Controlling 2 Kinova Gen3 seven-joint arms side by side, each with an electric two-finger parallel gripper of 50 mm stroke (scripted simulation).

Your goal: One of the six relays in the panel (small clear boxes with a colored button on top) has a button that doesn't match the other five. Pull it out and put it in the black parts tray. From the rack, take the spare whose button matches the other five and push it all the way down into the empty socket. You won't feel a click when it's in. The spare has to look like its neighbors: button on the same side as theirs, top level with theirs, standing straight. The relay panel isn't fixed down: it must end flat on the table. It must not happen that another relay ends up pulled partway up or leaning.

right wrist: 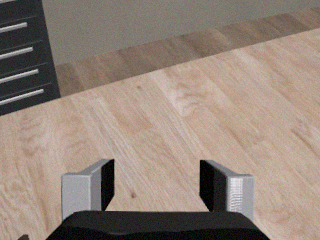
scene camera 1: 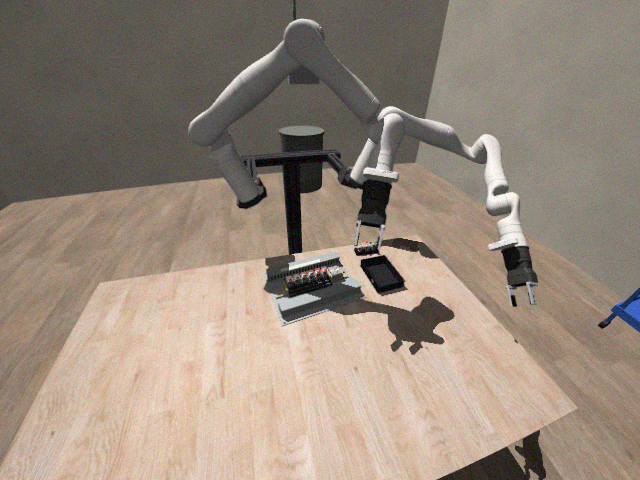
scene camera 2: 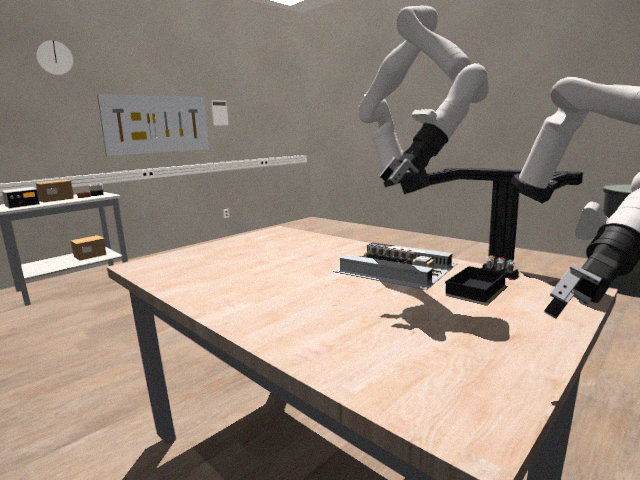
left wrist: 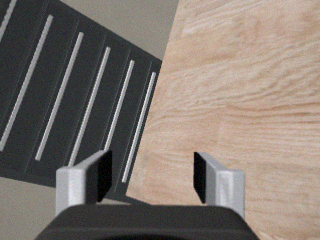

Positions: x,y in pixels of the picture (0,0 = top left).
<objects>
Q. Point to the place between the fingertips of my right gripper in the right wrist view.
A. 157,177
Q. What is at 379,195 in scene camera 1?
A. My right gripper.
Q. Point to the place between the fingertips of my left gripper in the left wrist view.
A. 152,168
</objects>
